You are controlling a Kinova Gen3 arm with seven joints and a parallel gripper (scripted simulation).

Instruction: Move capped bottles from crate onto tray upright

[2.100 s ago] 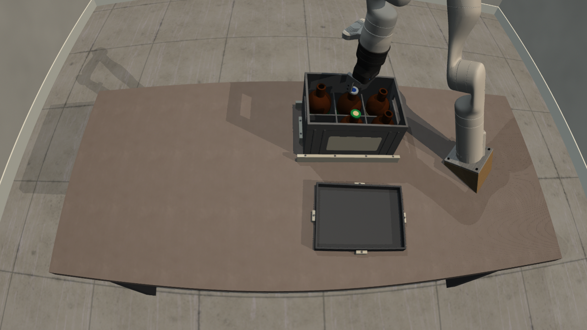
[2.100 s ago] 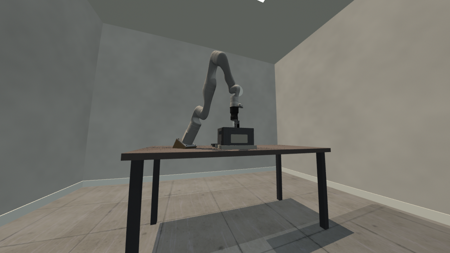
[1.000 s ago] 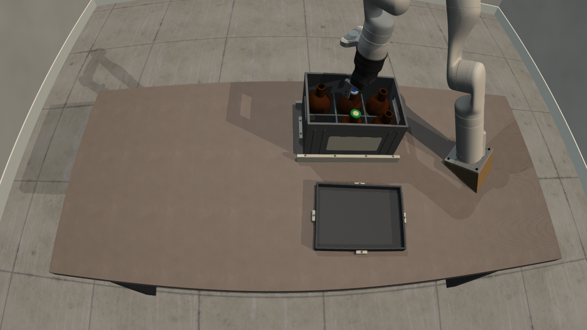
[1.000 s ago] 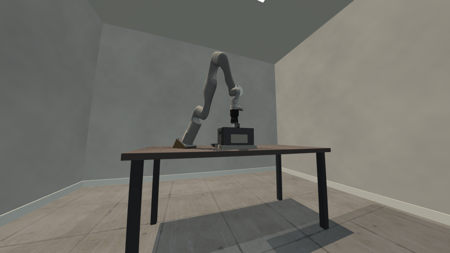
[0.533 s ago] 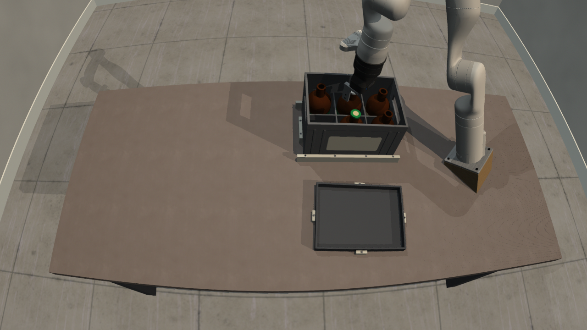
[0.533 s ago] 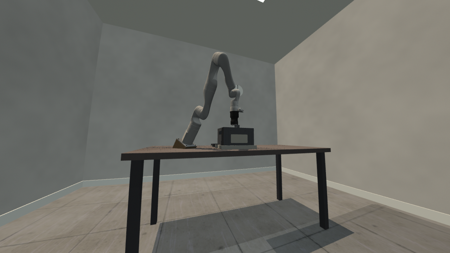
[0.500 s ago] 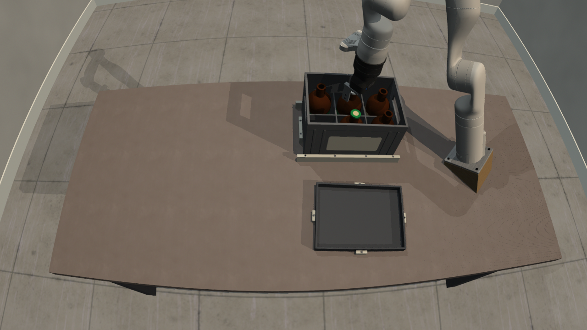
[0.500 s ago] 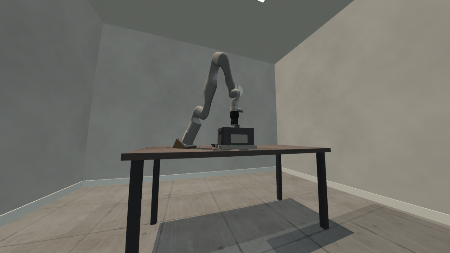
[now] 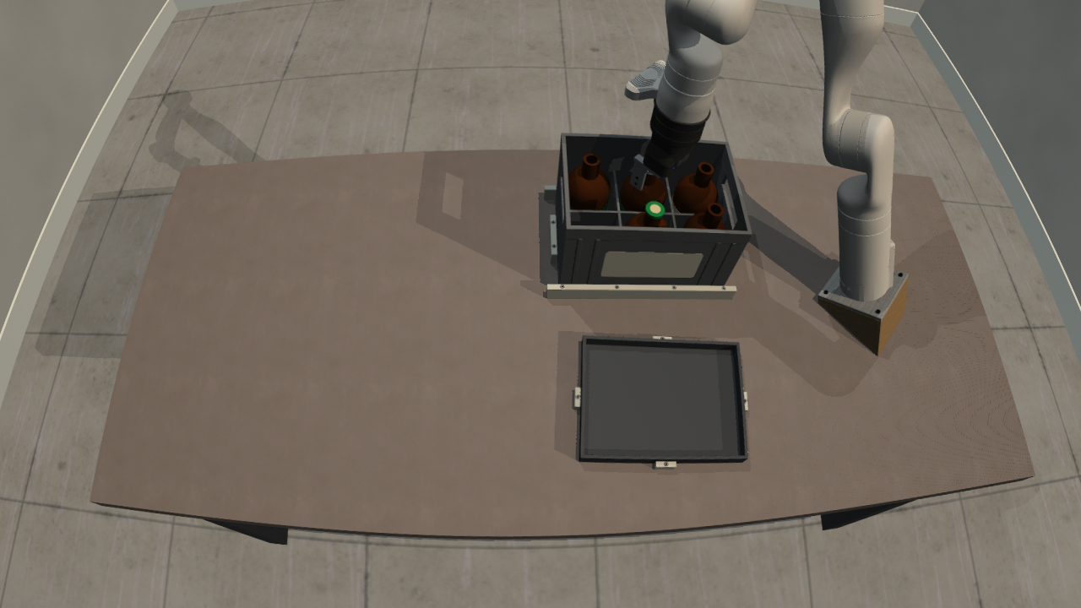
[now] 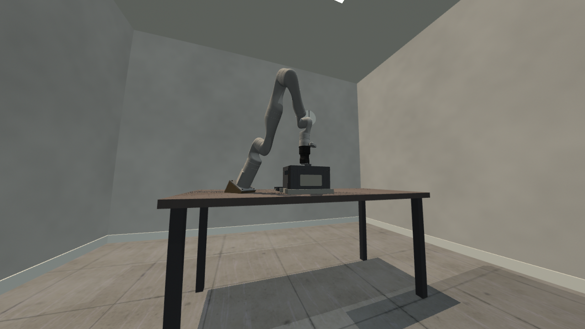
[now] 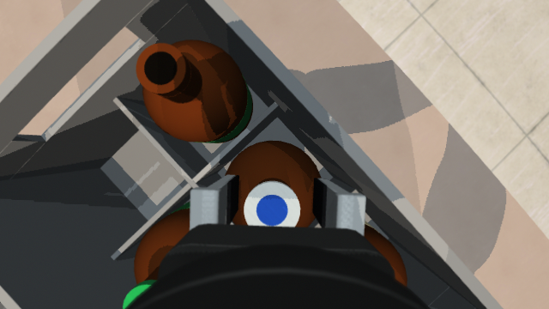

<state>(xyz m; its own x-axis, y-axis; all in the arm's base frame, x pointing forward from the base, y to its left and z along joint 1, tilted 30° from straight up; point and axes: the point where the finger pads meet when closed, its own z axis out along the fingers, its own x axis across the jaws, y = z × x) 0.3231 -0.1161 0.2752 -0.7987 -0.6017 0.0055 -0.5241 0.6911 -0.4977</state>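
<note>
Right now my hand is 60 mm above the crate, 40 mm to the right of it and 10 mm short of it. Also, from my hand: dark tray (320 mm to the left, 130 mm below, 50 mm ahead).
</note>
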